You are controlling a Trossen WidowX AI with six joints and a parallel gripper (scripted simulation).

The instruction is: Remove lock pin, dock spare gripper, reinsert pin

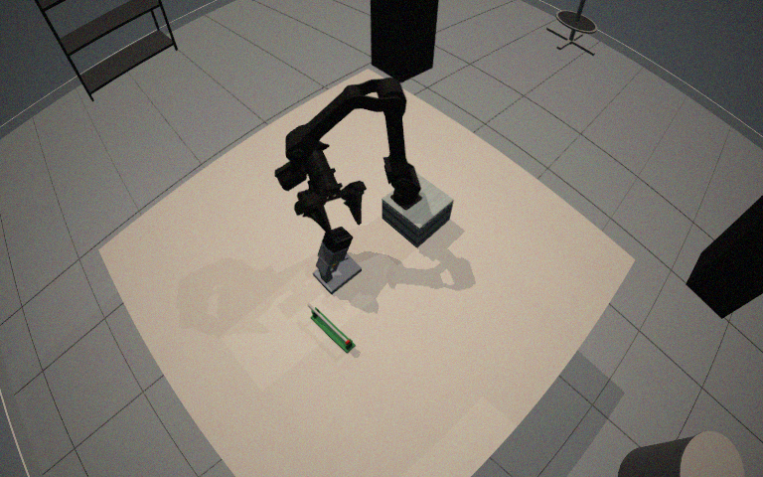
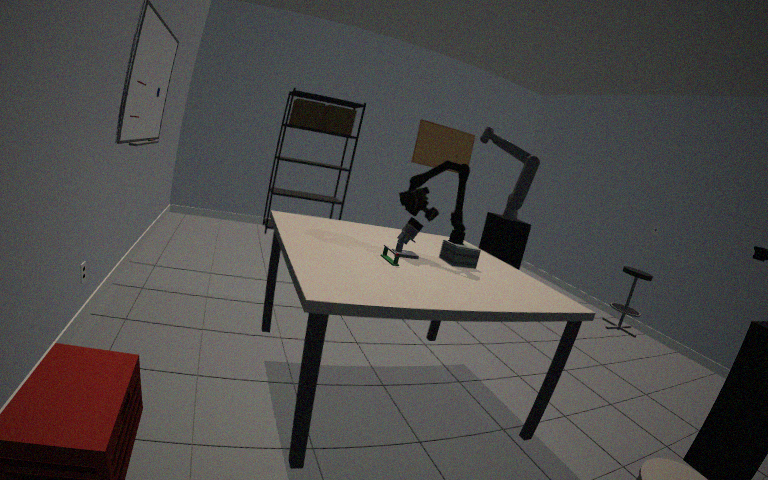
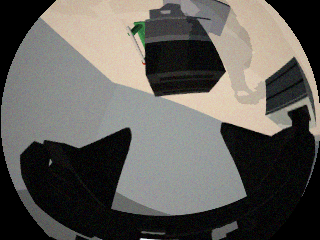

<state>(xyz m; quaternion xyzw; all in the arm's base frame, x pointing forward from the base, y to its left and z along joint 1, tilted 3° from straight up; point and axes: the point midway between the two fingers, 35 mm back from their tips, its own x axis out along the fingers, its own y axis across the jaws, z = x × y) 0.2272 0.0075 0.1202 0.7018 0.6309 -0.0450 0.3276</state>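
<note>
The green bracket is 15 cm ahead of my gripper tip, 11 cm to the left of it and 18 cm below it. From my gripper tip the other things lie so: grey mount: 4 cm ahead, 2 cm to the right, 15 cm below; then spare gripper: 3 cm ahead, 2 cm to the right, 8 cm below.
</note>
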